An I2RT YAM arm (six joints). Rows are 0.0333 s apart.
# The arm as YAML. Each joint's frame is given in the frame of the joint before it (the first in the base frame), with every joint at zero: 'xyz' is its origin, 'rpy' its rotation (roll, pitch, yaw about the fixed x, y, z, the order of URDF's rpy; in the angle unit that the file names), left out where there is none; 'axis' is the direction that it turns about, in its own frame. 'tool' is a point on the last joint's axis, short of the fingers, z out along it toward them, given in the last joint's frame.
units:
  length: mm
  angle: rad
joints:
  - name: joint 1
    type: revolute
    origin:
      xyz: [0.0, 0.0, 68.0]
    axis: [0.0, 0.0, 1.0]
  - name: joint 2
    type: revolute
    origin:
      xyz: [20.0, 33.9, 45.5]
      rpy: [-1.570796, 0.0, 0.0]
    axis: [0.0, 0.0, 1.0]
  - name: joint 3
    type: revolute
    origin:
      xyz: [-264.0, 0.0, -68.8]
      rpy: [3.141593, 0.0, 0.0]
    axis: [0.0, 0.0, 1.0]
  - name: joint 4
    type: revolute
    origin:
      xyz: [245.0, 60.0, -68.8]
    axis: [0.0, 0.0, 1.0]
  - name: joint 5
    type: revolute
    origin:
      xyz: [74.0, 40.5, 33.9]
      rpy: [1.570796, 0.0, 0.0]
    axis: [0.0, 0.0, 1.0]
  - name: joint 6
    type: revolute
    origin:
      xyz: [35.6, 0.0, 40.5]
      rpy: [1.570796, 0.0, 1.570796]
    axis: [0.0, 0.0, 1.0]
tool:
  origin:
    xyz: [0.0, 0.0, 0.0]
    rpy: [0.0, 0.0, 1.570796]
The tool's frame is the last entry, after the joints.
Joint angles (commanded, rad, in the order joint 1, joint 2, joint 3, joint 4, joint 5, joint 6), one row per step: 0.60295 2.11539 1.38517 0.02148 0.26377 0.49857; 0.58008 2.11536 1.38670 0.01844 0.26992 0.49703; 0.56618 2.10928 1.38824 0.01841 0.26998 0.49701; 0.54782 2.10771 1.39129 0.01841 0.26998 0.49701; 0.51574 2.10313 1.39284 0.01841 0.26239 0.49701; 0.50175 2.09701 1.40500 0.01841 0.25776 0.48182; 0.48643 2.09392 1.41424 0.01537 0.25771 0.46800; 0.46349 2.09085 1.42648 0.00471 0.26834 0.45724; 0.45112 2.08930 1.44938 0.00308 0.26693 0.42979; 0.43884 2.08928 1.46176 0.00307 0.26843 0.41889
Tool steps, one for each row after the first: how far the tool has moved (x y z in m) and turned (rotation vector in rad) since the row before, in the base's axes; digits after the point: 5 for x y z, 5 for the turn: 0.00585 -0.00904 0.00027 -0.00531 -0.00130 -0.02657; 0.00341 -0.00544 0.00315 0.00407 -0.00640 -0.01393; 0.00476 -0.00703 0.00163 0.00244 -0.00392 -0.01836; 0.00725 -0.01264 0.00246 0.00730 -0.00282 -0.02625; 0.00466 -0.00464 0.00646 -0.00039 -0.01668 -0.00114; 0.00436 -0.00574 0.00400 -0.00647 -0.01003 -0.00699; 0.00589 -0.00941 0.00437 -0.01225 -0.00838 -0.02494; 0.00568 -0.00361 0.00782 -0.01130 -0.02290 0.00474; 0.00419 -0.00447 0.00398 -0.00437 -0.01262 -0.00729
